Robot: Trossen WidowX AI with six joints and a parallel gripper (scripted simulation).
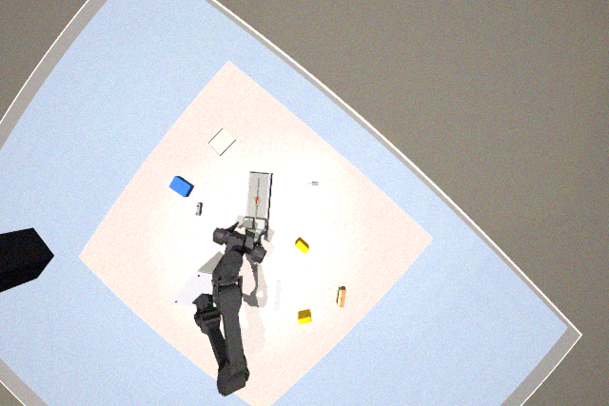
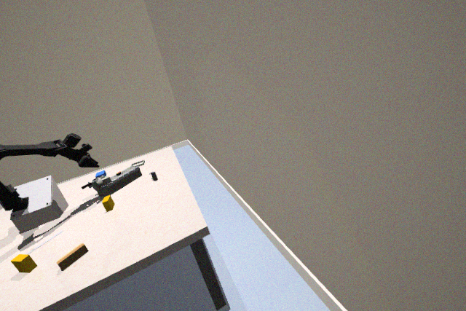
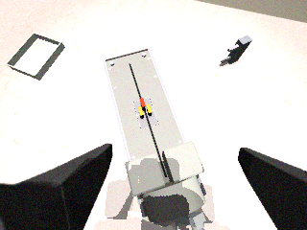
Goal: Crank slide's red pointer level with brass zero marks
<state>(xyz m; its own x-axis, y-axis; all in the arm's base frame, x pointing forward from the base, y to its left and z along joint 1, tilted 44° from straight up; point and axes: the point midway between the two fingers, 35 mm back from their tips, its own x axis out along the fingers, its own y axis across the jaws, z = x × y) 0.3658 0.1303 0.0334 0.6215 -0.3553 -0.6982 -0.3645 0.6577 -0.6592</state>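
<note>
My gripper tip is 6 cm past the crank, 6 cm to the left of it and 9 cm above it. Also, from my gripper tip: blue block: 17 cm behind, 36 cm to the left, 18 cm below; then dark brown crank handle: 7 cm behind, 7 cm to the right, 8 cm below; then red pointer: 7 cm ahead, 7 cm to the left, 11 cm below.
</note>
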